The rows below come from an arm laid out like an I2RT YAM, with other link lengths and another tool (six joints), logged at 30 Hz.
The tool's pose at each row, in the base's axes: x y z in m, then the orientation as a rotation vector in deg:
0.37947, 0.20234, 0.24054, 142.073, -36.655, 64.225
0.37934, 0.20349, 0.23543, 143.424, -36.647, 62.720
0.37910, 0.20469, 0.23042, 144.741, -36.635, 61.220
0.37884, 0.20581, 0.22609, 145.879, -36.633, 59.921
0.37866, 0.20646, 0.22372, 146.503, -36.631, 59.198
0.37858, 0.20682, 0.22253, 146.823, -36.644, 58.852
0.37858, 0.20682, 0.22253, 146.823, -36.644, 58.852
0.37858, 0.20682, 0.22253, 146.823, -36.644, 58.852
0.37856, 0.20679, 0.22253, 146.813, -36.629, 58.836
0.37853, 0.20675, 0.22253, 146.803, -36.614, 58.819
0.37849, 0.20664, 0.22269, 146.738, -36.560, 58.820
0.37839, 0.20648, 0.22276, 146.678, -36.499, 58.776
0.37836, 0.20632, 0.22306, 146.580, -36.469, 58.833
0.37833, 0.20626, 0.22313, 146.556, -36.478, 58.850
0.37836, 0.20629, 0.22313, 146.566, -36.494, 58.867
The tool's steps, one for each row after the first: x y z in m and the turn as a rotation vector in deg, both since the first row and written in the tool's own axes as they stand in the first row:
-0.00430, -0.00152, 0.00258, 0.399, -1.420, -0.188
-0.00859, -0.00302, 0.00501, 0.791, -2.818, -0.372
-0.01236, -0.00435, 0.00704, 1.143, -4.028, -0.518
-0.01445, -0.00509, 0.00810, 1.337, -4.696, -0.598
-0.01551, -0.00550, 0.00863, 1.448, -5.027, -0.622
-0.01551, -0.00550, 0.00863, 1.448, -5.027, -0.622
-0.01551, -0.00550, 0.00863, 1.448, -5.027, -0.622
-0.01551, -0.00546, 0.00863, 1.434, -5.028, -0.638
-0.01552, -0.00541, 0.00863, 1.420, -5.031, -0.655
-0.01539, -0.00528, 0.00856, 1.371, -4.993, -0.703
-0.01535, -0.00509, 0.00853, 1.308, -4.981, -0.766
-0.01510, -0.00490, 0.00840, 1.255, -4.902, -0.789
-0.01505, -0.00482, 0.00837, 1.242, -4.884, -0.782
-0.01504, -0.00487, 0.00837, 1.256, -4.881, -0.765

